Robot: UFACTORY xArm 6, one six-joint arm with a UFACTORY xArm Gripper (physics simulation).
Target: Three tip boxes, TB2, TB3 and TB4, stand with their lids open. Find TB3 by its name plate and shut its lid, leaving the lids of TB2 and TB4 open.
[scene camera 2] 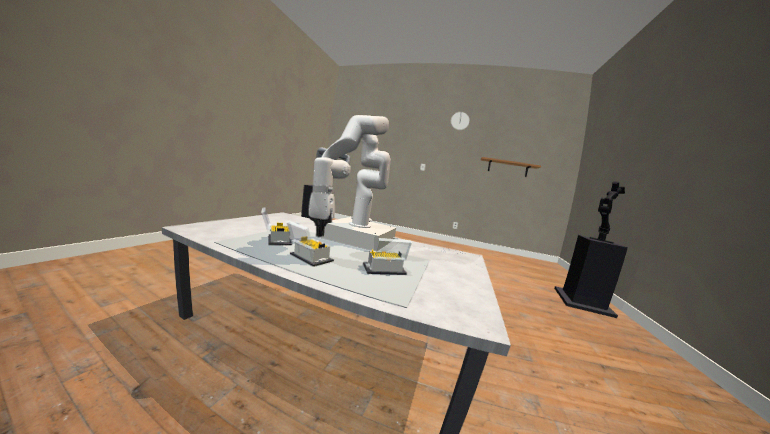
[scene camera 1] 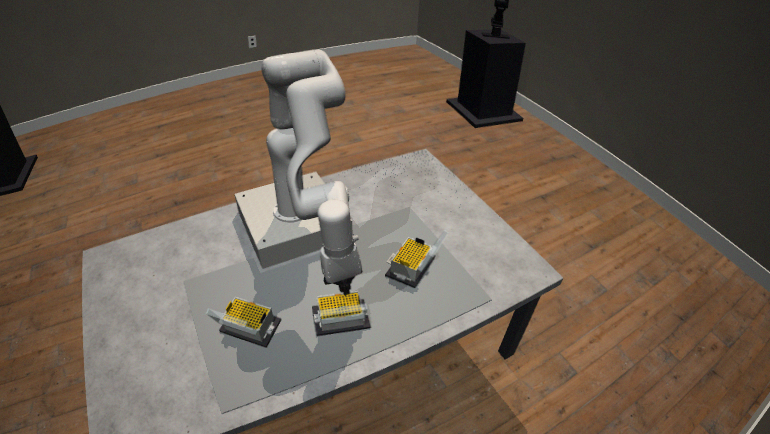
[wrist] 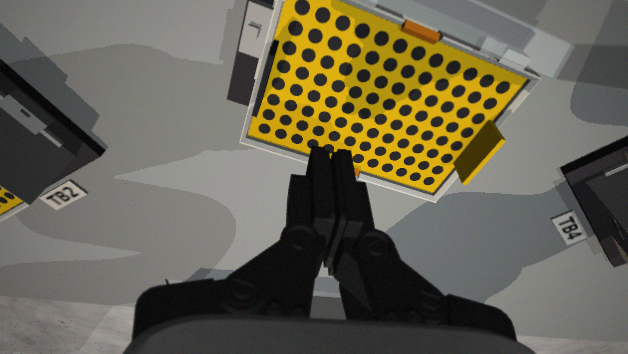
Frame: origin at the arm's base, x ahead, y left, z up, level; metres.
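Seen in the pictures: gripper, fingertip midpoint: (scene camera 2: 319, 236) (scene camera 1: 345, 291) (wrist: 324, 173); arm's base at its link origin: (scene camera 2: 359, 225) (scene camera 1: 291, 210).
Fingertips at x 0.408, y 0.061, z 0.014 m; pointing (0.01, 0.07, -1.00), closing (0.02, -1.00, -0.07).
Note:
Offsets run from my fingertips to a thing's top centre. Level surfaces: height alone.
The middle tip box @[dx +0.003, dy -0.021, dz -0.029 m] (scene camera 1: 345, 325) (scene camera 2: 311, 252) (wrist: 382, 102) has a yellow rack. Its own plate is hidden, but the others read TB2 and TB4, so it is TB3. Its clear lid @[dx +0.081, dy -0.033, dz +0.059 m] (scene camera 1: 342, 311) (scene camera 2: 297, 231) (wrist: 555, 52) stands open on the side away from the robot. TB2 @[dx -0.115, dy +0.244, dz -0.029 m] (scene camera 1: 411, 259) (scene camera 2: 386, 263) (wrist: 50, 120) and TB4 @[dx -0.048, dy -0.277, dz -0.029 m] (scene camera 1: 246, 319) (scene camera 2: 279, 235) (wrist: 607, 195) stand at either side, with lids open in the scene views. My gripper (scene camera 1: 345, 291) (scene camera 2: 320, 233) (wrist: 324, 173) is shut and empty, at TB3's robot-side edge. Contact cannot be told.
The boxes stand on a grey mat @[dz -0.095 m] (scene camera 1: 420, 323) (scene camera 2: 399, 291) on the table @[dz -0.098 m] (scene camera 1: 134, 280) (scene camera 2: 458, 307). The arm's base block (scene camera 1: 280, 248) (scene camera 2: 355, 234) stands behind them. TB2's open lid @[dx -0.054, dy +0.295, dz +0.059 m] (scene camera 1: 439, 243) (scene camera 2: 399, 248) and TB4's open lid @[dx +0.015, dy -0.324, dz +0.059 m] (scene camera 1: 215, 315) (scene camera 2: 264, 217) rise outward.

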